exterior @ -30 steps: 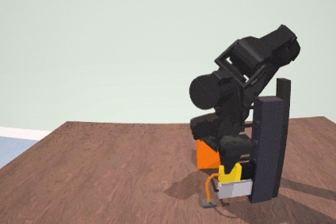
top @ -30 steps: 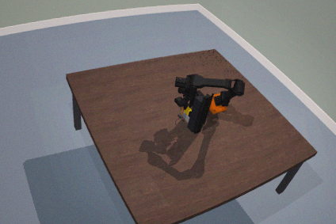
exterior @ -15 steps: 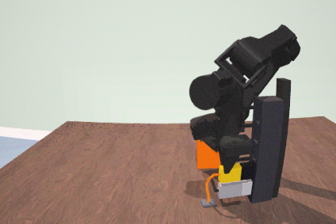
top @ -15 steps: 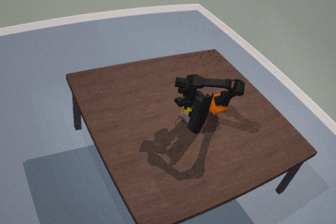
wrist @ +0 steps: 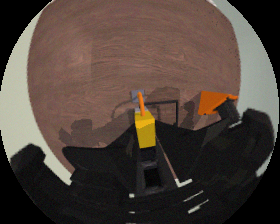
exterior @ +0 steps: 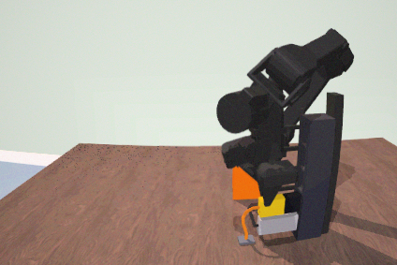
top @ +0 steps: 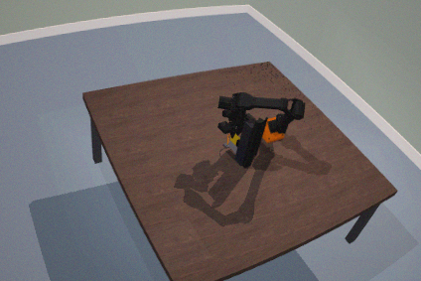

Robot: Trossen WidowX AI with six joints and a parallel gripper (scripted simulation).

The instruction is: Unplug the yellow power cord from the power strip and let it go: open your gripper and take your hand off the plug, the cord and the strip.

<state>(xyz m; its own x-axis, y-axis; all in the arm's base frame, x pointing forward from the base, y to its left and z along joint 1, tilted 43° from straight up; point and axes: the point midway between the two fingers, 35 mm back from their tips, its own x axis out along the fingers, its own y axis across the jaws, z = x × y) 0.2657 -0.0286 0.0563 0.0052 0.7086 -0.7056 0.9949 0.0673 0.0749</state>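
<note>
My gripper tip is 10 mm past the yellow plug and 30 mm to the right of it.
</note>
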